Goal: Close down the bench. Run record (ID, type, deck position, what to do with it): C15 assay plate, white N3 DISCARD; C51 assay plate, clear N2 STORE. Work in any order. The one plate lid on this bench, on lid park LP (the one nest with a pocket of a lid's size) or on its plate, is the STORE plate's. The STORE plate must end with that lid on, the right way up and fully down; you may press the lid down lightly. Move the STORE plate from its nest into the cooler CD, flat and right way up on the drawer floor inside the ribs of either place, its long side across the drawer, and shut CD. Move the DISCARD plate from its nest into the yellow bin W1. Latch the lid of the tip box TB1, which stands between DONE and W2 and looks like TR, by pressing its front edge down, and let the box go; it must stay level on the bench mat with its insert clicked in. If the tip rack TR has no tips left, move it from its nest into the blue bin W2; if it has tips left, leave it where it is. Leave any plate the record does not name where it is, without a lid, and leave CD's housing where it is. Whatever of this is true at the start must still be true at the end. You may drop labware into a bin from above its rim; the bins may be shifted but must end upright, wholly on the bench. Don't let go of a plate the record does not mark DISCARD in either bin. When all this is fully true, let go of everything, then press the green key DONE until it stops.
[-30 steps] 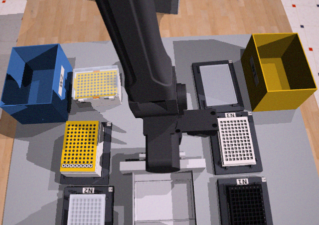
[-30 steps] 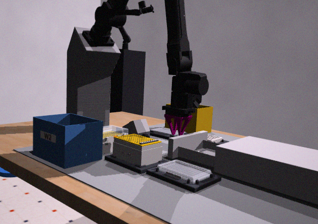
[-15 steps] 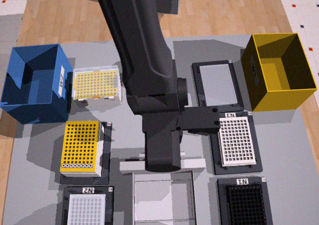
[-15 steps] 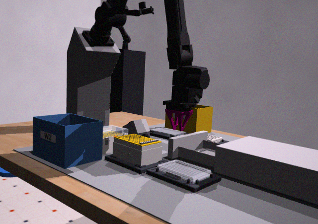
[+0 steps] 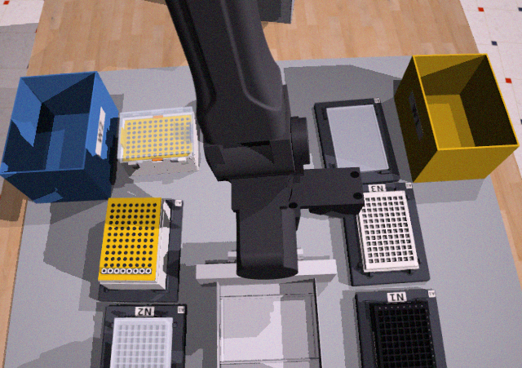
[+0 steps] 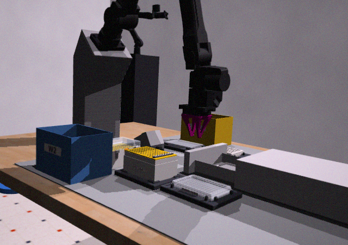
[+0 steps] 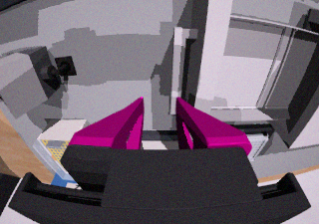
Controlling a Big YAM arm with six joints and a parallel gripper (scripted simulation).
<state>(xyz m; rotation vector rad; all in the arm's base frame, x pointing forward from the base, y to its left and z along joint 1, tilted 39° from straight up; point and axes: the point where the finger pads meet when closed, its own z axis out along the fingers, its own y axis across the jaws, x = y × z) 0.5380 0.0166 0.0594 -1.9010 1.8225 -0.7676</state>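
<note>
My gripper is now 180 mm past the plate lid, 170 mm to the right of it and 90 mm above it. Also, from my hand: tip rack TR: 200 mm to the right, 50 mm below, 10 mm behind; white plate: 190 mm to the left, 80 mm below, 20 mm behind; cooler drawer: 160 mm ahead, 80 mm below.
</note>
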